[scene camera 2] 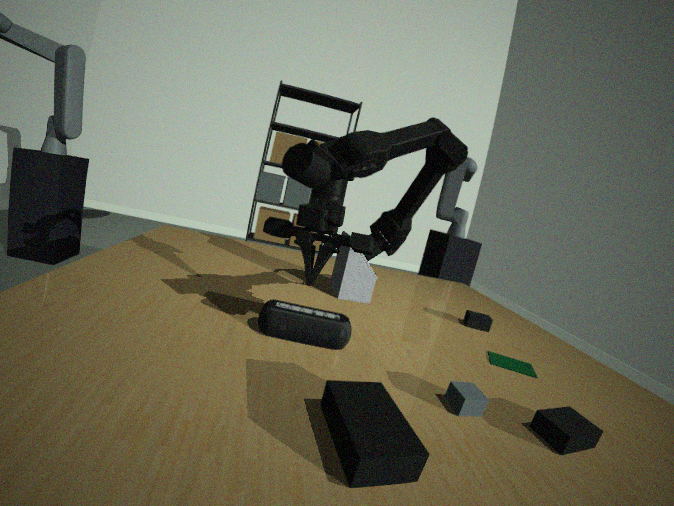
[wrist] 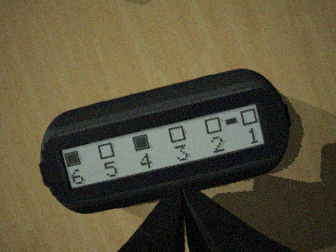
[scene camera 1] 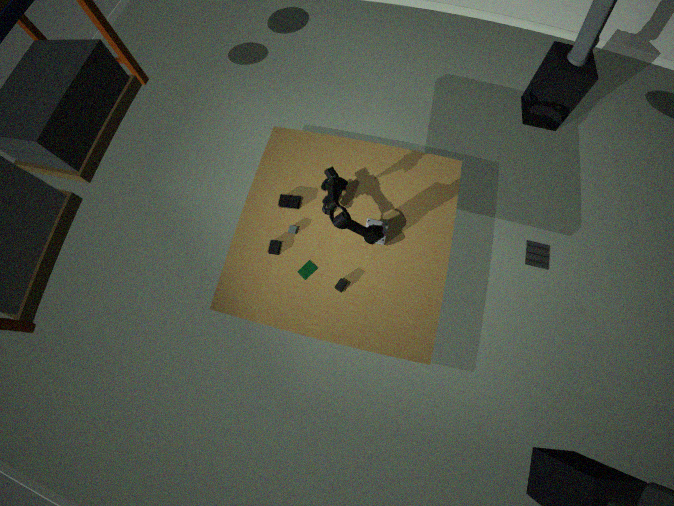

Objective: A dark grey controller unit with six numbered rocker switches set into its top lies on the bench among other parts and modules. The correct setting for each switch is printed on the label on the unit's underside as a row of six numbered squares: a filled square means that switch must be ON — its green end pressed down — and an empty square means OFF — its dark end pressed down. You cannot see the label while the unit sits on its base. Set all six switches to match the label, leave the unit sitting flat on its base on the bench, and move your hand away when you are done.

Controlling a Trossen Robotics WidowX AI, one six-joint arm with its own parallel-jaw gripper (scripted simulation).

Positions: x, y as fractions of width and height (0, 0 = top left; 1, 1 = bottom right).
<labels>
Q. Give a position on a grey cube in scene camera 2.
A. At 0.69, 0.79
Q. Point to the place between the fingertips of the gripper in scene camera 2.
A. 0.46, 0.56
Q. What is the gripper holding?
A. Nothing.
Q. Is the gripper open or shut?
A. Shut.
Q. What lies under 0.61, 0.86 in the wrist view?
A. The gripper.
</labels>
